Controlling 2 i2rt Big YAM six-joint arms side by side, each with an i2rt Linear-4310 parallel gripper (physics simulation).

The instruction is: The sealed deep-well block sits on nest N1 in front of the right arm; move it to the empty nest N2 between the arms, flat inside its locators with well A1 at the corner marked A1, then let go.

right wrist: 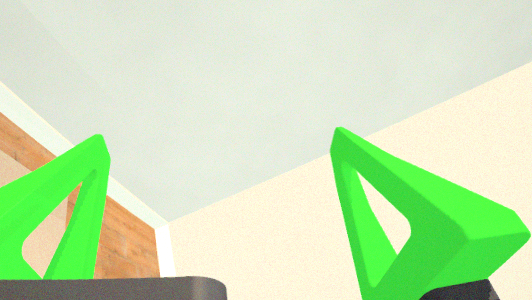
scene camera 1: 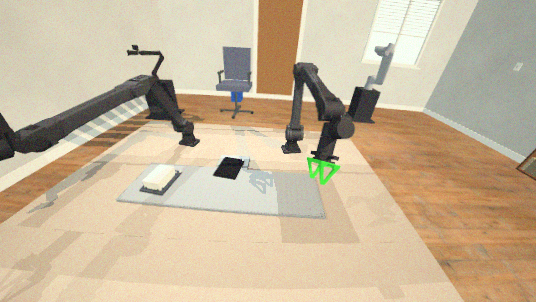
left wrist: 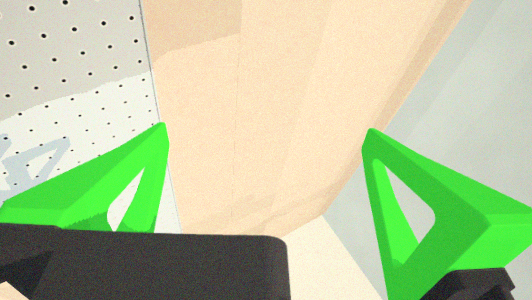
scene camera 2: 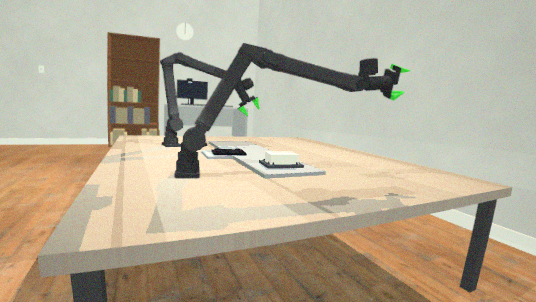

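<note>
The sealed deep-well block (scene camera 1: 160, 177) (scene camera 2: 281, 158), cream-white, sits flat on the dark nest N1 (scene camera 1: 172, 182) (scene camera 2: 270, 164), at the left of the board in scene camera 1. The black nest N2 (scene camera 1: 229, 168) (scene camera 2: 229, 151) is empty, between the arm bases. Its A1 mark is too small to read. My left gripper (scene camera 1: 319, 180) (scene camera 2: 252, 112) (left wrist: 267, 135) is open and empty, above the board's right end in scene camera 1. My right gripper (scene camera 2: 406, 82) (right wrist: 221, 142) is open and empty, high and well out beyond the block, aimed at the walls; it does not show in scene camera 1.
A grey perforated board (scene camera 1: 220, 200) (scene camera 2: 312, 172) (left wrist: 55, 45) lies under the nests on the wooden table (scene camera 1: 200, 260) (scene camera 2: 240, 215). A small light plate shows beneath N2's far edge. An office chair (scene camera 1: 236, 65) stands behind the table in scene camera 1.
</note>
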